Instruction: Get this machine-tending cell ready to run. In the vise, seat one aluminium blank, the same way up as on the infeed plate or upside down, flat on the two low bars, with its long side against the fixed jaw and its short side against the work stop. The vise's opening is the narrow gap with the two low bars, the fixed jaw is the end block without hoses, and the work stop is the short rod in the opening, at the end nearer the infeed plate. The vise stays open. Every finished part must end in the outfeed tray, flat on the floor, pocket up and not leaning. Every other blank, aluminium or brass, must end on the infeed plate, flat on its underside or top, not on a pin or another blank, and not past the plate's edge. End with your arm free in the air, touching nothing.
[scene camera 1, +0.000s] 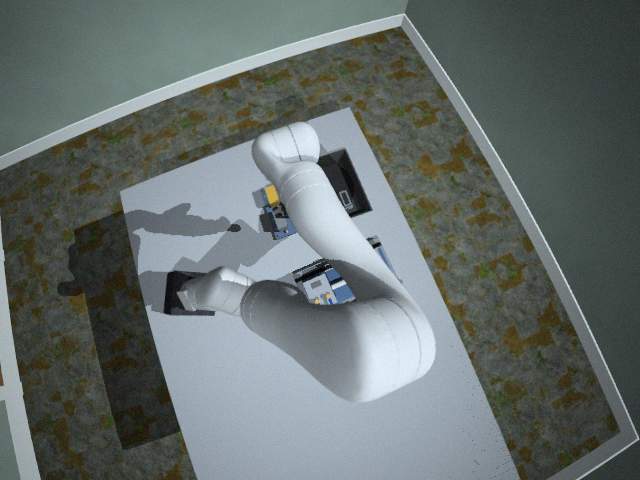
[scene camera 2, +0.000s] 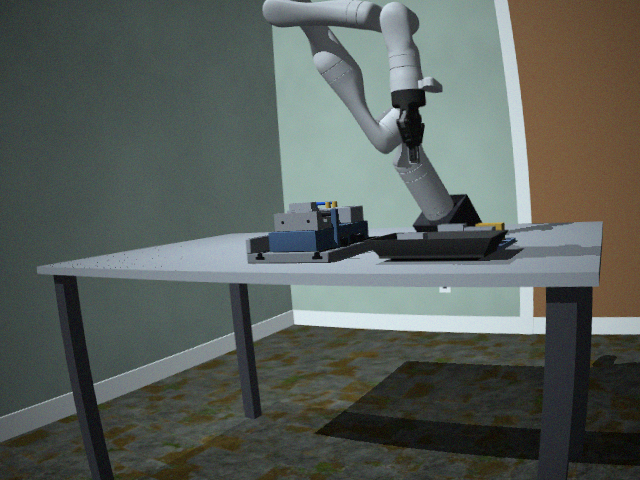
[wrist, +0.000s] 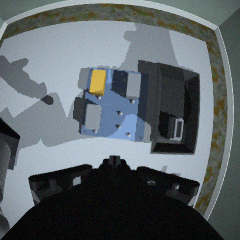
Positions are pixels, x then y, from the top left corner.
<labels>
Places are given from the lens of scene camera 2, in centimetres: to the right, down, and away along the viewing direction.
gripper (scene camera 2: 414, 163): 20, -16, 117
vise (scene camera 2: 310, 240): -2, 0, 109
</labels>
